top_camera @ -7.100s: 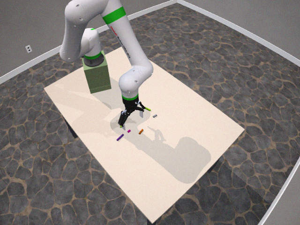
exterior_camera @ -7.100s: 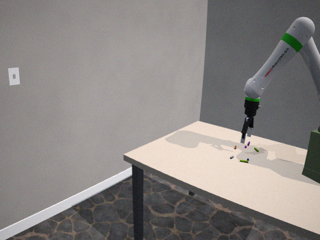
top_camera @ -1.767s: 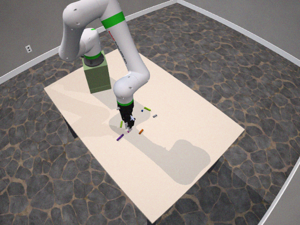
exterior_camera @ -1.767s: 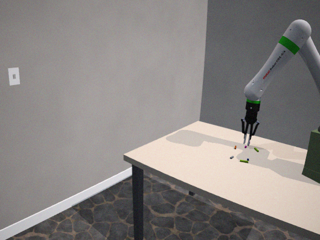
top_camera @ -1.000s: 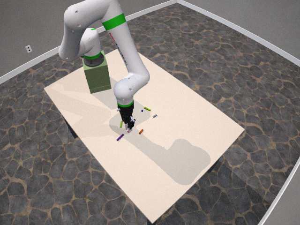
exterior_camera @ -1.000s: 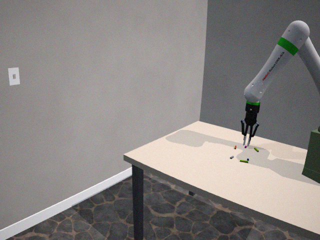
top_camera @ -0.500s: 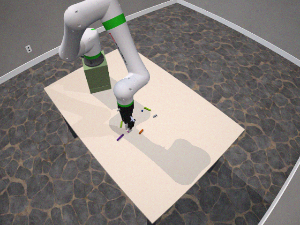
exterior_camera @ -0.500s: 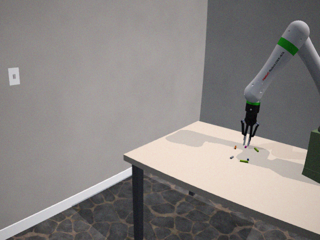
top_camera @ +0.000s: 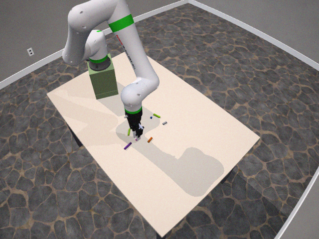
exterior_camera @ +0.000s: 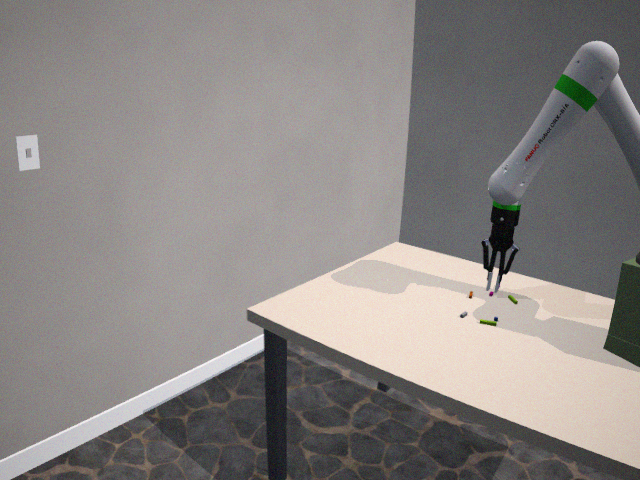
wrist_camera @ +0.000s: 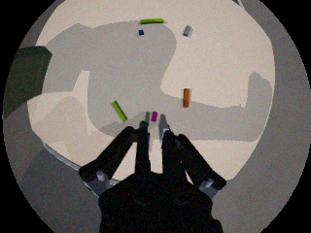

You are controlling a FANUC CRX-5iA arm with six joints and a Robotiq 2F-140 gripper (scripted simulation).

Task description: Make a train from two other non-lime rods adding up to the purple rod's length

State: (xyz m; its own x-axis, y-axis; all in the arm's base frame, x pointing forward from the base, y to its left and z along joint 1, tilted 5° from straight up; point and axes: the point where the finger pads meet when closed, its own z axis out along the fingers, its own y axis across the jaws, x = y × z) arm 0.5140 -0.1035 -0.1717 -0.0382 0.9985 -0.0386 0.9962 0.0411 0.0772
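The magenta rod lies 5 cm below my hand. Round my hand: orange rod: 6 cm to the left, 6 cm ahead, 5 cm below; then purple rod: 7 cm to the right, 5 cm below; then blue rod: 18 cm to the left, 7 cm behind, 5 cm below.
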